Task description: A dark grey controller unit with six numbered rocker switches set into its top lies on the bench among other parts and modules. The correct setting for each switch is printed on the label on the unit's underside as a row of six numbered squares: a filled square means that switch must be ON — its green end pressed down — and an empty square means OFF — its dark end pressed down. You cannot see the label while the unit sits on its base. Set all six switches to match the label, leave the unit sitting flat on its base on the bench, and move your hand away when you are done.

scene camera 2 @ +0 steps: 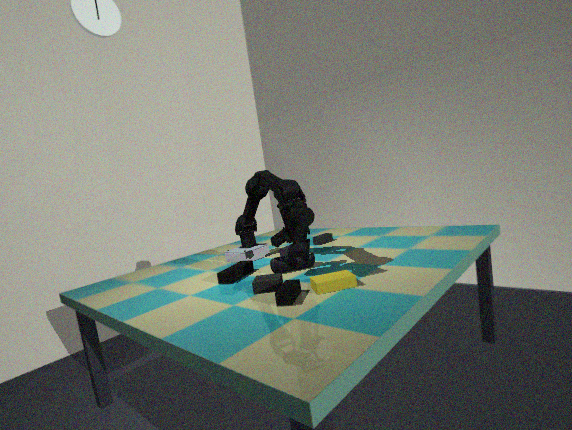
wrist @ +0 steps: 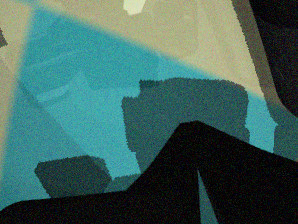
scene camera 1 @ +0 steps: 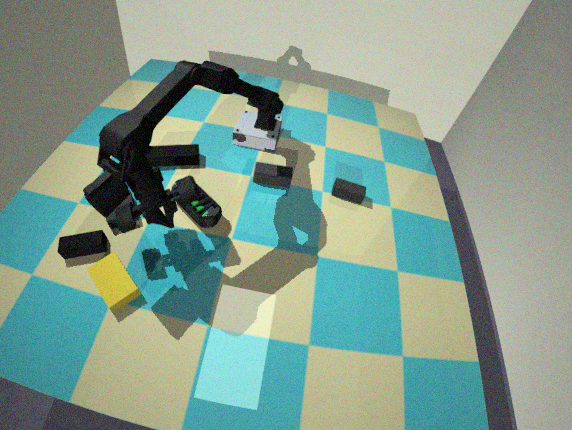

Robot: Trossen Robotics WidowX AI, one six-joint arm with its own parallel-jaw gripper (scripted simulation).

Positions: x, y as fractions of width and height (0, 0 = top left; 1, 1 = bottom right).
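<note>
Scene camera 1 shows a yellow block (scene camera 1: 0.21, 0.67); scene camera 2 also shows the yellow block (scene camera 2: 0.60, 0.65). In the wrist view the yellow block is out of frame. Scene camera 1 shows my gripper (scene camera 1: 0.30, 0.53), shut and holding nothing. Scene camera 2 likewise shows my gripper (scene camera 2: 0.54, 0.61), and the wrist view shows my gripper (wrist: 0.64, 0.59).
</note>
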